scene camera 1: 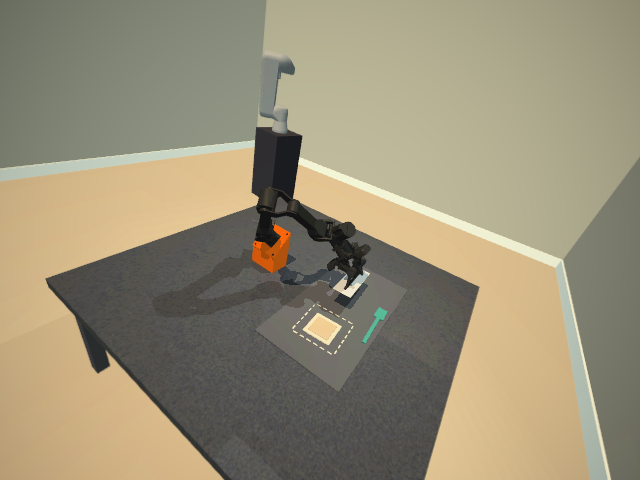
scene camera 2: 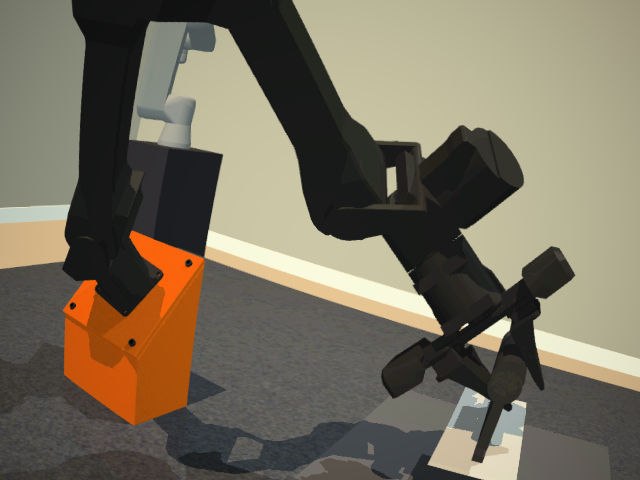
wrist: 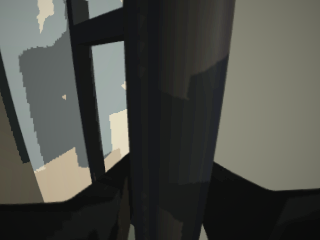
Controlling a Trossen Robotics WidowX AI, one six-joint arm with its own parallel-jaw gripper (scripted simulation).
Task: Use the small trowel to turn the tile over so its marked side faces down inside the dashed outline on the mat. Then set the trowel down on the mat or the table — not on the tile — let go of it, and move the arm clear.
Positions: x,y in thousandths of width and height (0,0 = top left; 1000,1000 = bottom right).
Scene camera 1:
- my gripper: 562,576
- grey mat: 588,607
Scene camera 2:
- my gripper: 823,832
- grey mat: 635,897
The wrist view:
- my gripper: 505,640
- dark trowel: 280,373, held by my gripper
